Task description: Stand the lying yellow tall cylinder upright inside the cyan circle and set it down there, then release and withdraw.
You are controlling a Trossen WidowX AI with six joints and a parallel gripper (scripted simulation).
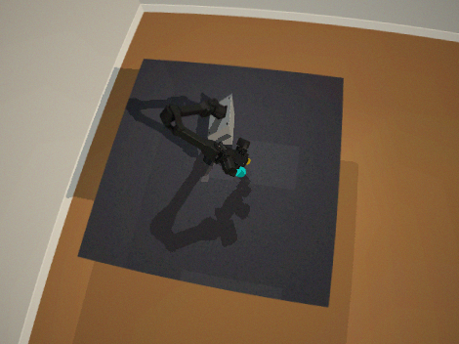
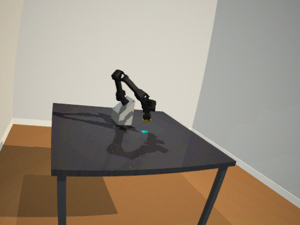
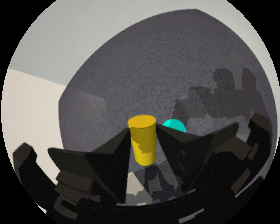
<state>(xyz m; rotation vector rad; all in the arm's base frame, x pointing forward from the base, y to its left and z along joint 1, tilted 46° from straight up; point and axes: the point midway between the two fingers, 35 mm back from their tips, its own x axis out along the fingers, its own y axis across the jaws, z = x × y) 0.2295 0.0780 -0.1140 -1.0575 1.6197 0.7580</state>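
Right now my gripper tip is 3 cm short of the cyan circle, 3 cm to the left of it and 11 cm above it. The rest, counted from my gripper tip: yellow cylinder: 1 cm behind, 2 cm to the right, 1 cm below.
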